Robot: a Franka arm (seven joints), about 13 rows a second.
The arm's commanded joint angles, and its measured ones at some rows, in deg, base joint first. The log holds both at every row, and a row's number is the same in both.
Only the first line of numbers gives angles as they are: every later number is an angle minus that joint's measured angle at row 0.
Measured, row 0:
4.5 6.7 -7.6 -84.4 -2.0 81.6 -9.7
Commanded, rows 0 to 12:
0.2 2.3 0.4 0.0 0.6 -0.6 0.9
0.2 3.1 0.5 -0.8 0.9 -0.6 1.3
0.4 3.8 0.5 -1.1 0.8 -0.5 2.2
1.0 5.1 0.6 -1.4 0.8 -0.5 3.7
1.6 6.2 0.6 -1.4 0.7 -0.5 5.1
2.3 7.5 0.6 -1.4 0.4 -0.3 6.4
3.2 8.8 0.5 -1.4 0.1 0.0 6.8
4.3 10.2 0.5 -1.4 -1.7 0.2 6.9
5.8 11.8 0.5 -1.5 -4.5 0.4 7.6
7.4 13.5 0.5 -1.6 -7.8 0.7 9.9
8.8 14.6 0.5 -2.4 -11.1 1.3 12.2
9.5 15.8 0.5 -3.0 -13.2 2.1 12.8
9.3 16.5 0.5 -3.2 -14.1 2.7 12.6
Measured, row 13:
8.8 15.6 0.7 -2.4 -11.4 1.6 11.5
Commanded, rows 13 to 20:
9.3 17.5 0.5 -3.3 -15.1 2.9 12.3
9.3 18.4 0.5 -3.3 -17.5 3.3 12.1
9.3 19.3 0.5 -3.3 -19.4 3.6 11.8
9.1 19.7 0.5 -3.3 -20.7 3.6 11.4
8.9 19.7 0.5 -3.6 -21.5 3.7 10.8
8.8 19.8 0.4 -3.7 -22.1 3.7 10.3
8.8 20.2 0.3 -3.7 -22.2 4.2 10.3
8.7 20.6 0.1 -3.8 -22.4 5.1 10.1
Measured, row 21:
9.0 20.7 0.2 -2.8 -21.1 3.6 11.2
